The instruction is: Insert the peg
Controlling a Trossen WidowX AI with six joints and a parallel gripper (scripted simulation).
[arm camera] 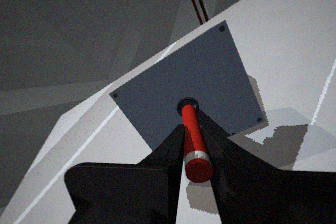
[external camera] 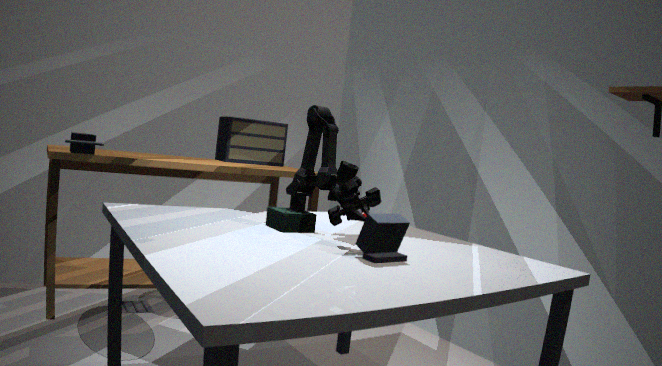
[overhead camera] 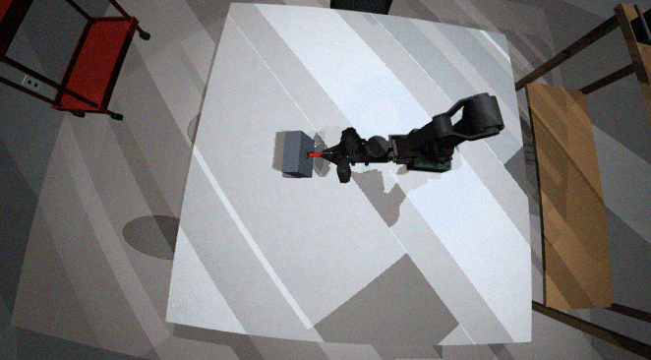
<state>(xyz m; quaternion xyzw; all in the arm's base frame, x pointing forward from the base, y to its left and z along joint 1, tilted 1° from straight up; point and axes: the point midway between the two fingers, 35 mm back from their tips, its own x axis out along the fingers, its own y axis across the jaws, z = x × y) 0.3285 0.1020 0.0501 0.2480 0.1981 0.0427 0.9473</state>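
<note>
The panel is 70 mm ahead of my gripper tip, 20 mm to the left of it and 30 mm below it. Round my gripper tip: round red peg: 20 mm behind.
</note>
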